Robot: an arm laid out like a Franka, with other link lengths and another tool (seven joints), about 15 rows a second.
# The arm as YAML. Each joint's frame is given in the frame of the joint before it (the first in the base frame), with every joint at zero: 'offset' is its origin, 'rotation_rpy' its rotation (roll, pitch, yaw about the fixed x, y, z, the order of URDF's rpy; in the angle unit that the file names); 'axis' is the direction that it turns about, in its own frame. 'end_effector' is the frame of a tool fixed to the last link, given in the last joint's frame.
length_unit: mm
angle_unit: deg
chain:
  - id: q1
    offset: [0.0, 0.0, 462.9]
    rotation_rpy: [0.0, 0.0, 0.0]
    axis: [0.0, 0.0, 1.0]
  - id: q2
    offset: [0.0, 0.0, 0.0]
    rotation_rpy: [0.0, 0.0, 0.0]
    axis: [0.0, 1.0, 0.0]
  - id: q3
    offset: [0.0, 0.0, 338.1]
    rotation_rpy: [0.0, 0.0, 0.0]
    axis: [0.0, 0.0, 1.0]
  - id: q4
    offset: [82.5, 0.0, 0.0]
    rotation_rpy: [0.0, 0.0, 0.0]
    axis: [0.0, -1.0, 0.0]
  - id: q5
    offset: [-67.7, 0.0, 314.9]
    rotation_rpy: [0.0, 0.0, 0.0]
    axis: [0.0, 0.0, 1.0]
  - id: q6
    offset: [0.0, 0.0, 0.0]
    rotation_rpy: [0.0, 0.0, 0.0]
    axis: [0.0, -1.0, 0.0]
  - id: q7
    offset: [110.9, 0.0, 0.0]
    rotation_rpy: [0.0, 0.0, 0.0]
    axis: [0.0, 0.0, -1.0]
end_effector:
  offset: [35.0, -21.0, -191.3]
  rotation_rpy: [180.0, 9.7, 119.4]
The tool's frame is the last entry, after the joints.
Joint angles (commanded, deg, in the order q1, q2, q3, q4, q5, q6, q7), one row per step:
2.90 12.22 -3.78 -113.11 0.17 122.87 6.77
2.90 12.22 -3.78 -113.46 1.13 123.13 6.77
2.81 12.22 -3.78 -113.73 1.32 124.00 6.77
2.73 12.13 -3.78 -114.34 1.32 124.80 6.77
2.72 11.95 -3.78 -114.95 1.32 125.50 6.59
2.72 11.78 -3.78 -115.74 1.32 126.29 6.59
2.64 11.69 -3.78 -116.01 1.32 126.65 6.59
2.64 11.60 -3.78 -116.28 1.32 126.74 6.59
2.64 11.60 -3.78 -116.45 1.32 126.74 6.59
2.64 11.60 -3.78 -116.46 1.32 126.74 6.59
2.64 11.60 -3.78 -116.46 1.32 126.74 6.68
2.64 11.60 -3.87 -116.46 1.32 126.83 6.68
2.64 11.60 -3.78 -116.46 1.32 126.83 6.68
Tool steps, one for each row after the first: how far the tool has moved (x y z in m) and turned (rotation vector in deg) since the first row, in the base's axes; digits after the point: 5 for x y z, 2 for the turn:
-0.00131 0.00136 -0.00236 0.78 0.07 -0.56
0.00005 0.00062 -0.00240 0.92 -0.53 -0.76
-0.00073 -0.00029 -0.00416 0.91 -0.81 -0.85
-0.00173 -0.00038 -0.00524 0.92 -1.08 -0.69
-0.00357 -0.00047 -0.00754 0.91 -1.25 -0.71
-0.00394 -0.00132 -0.00779 0.91 -1.43 -0.79
-0.00518 -0.00132 -0.00869 0.92 -1.34 -0.80
-0.00617 -0.00132 -0.00996 0.92 -1.17 -0.80
-0.00623 -0.00132 -0.01004 0.92 -1.16 -0.80
-0.00627 -0.00137 -0.01004 0.92 -1.16 -0.89
-0.00602 -0.00228 -0.00980 0.89 -1.25 -0.98
-0.00596 -0.00138 -0.00982 0.91 -1.25 -0.89

